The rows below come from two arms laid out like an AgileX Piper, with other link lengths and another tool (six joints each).
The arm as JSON. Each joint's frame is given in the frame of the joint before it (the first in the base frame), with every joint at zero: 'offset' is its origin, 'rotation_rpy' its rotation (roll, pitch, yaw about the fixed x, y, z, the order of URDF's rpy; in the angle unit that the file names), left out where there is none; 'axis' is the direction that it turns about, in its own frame. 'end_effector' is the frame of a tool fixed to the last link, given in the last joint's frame.
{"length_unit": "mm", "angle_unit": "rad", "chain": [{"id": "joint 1", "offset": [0.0, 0.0, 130.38], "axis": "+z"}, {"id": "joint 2", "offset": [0.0, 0.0, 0.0], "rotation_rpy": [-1.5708, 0.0, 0.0], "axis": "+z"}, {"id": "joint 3", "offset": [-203.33, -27.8, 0.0], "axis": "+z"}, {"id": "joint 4", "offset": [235.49, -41.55, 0.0], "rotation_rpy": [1.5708, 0.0, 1.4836], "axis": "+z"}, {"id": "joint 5", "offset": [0.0, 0.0, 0.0], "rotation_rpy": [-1.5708, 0.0, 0.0], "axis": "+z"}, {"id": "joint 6", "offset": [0.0, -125.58, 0.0], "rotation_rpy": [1.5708, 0.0, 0.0], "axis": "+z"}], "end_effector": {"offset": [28.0, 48.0, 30.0], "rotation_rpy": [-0.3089, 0.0, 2.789]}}
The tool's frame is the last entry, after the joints.
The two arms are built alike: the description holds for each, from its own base.
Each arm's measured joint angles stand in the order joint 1, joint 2, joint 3, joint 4, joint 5, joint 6.
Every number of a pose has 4 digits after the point.
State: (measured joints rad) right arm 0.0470 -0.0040 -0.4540 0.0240 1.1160 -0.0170; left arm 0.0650 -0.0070 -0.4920 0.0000 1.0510 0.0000
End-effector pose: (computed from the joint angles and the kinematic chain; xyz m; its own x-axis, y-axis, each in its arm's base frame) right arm 0.1016 0.0560 0.1915 0.4823 0.3744 0.7920 -0.0165 -0.9000 0.4355; left arm 0.1065 0.0550 0.2112 0.3974 0.3719 0.8389 -0.0660 -0.9002 0.4304
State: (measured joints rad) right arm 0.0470 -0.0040 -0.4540 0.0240 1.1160 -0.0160; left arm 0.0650 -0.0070 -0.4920 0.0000 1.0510 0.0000
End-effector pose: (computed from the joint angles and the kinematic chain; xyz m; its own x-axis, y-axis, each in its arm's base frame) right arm 0.1016 0.0560 0.1915 0.4826 0.3735 0.7922 -0.0170 -0.9004 0.4348; left arm 0.1065 0.0550 0.2112 0.3974 0.3719 0.8389 -0.0660 -0.9002 0.4304
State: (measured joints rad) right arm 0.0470 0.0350 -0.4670 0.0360 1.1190 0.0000; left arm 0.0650 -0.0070 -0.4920 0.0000 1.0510 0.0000
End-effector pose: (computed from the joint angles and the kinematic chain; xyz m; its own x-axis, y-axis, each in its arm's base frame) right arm 0.1033 0.0584 0.1923 0.5076 0.3546 0.7852 -0.0064 -0.9098 0.4150; left arm 0.1065 0.0550 0.2112 0.3974 0.3719 0.8389 -0.0660 -0.9002 0.4304
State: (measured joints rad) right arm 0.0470 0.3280 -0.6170 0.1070 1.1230 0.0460; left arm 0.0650 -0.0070 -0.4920 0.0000 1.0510 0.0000
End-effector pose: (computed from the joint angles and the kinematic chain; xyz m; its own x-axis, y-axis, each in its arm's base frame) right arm 0.1216 0.0709 0.2102 0.6239 0.2856 0.7274 0.0531 -0.9442 0.3252; left arm 0.1065 0.0550 0.2112 0.3974 0.3719 0.8389 -0.0660 -0.9002 0.4304
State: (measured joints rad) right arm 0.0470 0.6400 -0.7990 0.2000 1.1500 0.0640; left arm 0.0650 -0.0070 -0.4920 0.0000 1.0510 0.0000
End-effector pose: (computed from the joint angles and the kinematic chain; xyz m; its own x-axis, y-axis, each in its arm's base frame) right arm 0.1491 0.0860 0.2273 0.7310 0.2357 0.6403 0.1167 -0.9678 0.2231; left arm 0.1065 0.0550 0.2112 0.3974 0.3719 0.8389 -0.0660 -0.9002 0.4304
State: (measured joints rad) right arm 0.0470 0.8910 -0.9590 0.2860 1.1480 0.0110; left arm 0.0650 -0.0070 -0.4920 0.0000 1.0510 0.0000
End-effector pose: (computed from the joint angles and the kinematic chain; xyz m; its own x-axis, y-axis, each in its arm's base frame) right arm 0.1804 0.0981 0.2377 0.7662 0.2486 0.5926 0.1886 -0.9685 0.1624; left arm 0.1065 0.0550 0.2112 0.3974 0.3719 0.8389 -0.0660 -0.9002 0.4304
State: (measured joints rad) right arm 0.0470 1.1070 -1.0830 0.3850 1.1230 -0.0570; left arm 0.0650 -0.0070 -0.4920 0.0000 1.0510 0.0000
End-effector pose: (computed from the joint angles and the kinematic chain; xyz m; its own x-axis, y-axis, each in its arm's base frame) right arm 0.2129 0.1107 0.2384 0.7813 0.2569 0.5688 0.2506 -0.9638 0.0912; left arm 0.1065 0.0550 0.2112 0.3974 0.3719 0.8389 -0.0660 -0.9002 0.4304
